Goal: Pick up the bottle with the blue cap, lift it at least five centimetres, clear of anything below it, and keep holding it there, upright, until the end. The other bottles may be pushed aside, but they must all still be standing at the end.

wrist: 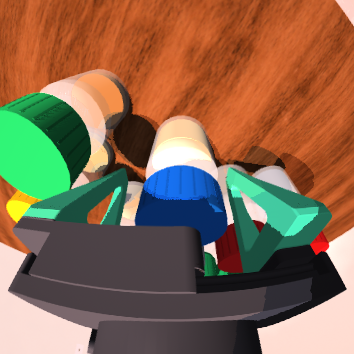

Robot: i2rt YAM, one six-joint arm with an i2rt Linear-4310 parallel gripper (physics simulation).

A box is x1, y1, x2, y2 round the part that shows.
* my gripper: [7, 167, 346, 353]
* green-capped bottle: [0, 69, 128, 198]
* yellow-capped bottle: [6, 139, 112, 221]
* red-capped bottle: [214, 164, 263, 271]
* white-capped bottle: [251, 165, 328, 253]
